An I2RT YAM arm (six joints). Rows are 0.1 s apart.
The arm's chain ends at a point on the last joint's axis. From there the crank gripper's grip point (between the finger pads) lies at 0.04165 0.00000 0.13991 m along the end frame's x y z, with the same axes.
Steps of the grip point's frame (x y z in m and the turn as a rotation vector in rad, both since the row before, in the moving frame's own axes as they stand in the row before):
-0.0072 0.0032 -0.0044 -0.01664 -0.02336 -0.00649
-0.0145 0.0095 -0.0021 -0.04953 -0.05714 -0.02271
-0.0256 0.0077 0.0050 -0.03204 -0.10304 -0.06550
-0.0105 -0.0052 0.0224 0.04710 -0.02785 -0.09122
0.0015 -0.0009 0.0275 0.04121 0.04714 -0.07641
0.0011 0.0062 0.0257 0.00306 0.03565 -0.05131
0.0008 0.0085 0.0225 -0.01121 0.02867 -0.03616
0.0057 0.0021 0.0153 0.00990 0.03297 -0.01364
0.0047 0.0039 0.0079 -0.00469 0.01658 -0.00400
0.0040 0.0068 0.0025 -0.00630 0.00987 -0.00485
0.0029 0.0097 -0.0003 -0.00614 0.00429 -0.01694
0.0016 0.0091 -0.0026 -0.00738 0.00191 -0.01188
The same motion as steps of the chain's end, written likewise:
-0.0039 0.0011 -0.0053 -0.01664 -0.02336 -0.00649
-0.0065 0.0034 -0.0041 -0.04953 -0.05714 -0.02271
-0.0111 0.0054 0.0015 -0.03204 -0.10304 -0.06550
-0.0061 0.0050 0.0215 0.04710 -0.02785 -0.09122
-0.0047 0.0082 0.0298 0.04121 0.04714 -0.07641
-0.0038 0.0089 0.0273 0.00306 0.03565 -0.05131
-0.0032 0.0085 0.0238 -0.01121 0.02867 -0.03616
0.0011 0.0041 0.0168 0.00990 0.03297 -0.01364
0.0024 0.0034 0.0086 -0.00469 0.01658 -0.00400
0.0026 0.0061 0.0029 -0.00630 0.00987 -0.00485
0.0023 0.0096 -0.0001 -0.00614 0.00429 -0.01694
0.0013 0.0086 -0.0025 -0.00738 0.00191 -0.01188

